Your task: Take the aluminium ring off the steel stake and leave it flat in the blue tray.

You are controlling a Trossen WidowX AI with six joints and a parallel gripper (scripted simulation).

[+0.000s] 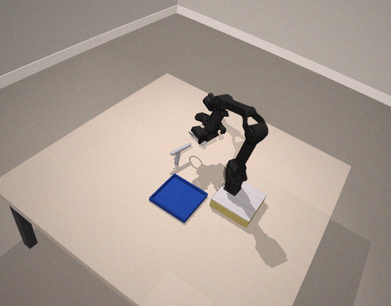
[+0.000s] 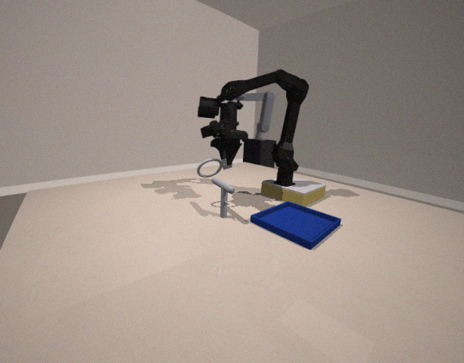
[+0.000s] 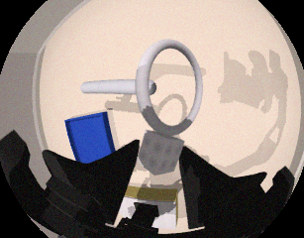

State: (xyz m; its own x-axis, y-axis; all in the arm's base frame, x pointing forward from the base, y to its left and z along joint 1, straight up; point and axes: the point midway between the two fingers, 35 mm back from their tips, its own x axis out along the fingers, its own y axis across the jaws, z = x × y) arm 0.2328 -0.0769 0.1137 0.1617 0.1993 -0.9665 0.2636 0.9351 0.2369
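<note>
The blue tray lies 25 cm to the left of my gripper tip, 13 cm below it and 7 cm behind it. Round my gripper tip: aluminium ring: 4 cm ahead, 2 cm to the right.
</note>
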